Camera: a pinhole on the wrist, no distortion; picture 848 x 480 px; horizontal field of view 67.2 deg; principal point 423.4 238.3 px. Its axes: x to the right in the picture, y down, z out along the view. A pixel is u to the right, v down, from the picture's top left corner.
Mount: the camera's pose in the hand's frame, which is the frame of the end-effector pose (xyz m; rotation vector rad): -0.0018 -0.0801 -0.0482 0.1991 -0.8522 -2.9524
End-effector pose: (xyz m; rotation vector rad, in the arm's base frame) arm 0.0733 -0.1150 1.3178 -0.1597 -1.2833 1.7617
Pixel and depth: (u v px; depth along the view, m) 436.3 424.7 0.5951
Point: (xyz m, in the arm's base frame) -0.2344 -0.5582 1.4561
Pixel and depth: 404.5 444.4 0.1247
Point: 0.0653 -0.1779 1.3860
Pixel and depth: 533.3 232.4 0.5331
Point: -0.1682 -0.5088 1.2681
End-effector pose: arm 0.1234 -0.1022 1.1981 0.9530 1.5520 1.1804
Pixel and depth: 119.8 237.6 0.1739
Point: 0.2122 -0.0192 1.1941
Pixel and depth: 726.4 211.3 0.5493
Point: 0.5796 -0.2804 1.4313
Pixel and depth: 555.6 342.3 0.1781
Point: 0.2479 -0.1369 1.1862
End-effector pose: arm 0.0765 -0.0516 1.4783 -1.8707 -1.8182 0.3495
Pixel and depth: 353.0 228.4 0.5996
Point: 0.0536 0.0127 0.9619
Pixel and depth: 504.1 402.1 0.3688
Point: -0.0630 -0.0935 1.1898
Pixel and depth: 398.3 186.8 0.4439
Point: 0.0738 -0.0413 1.1168
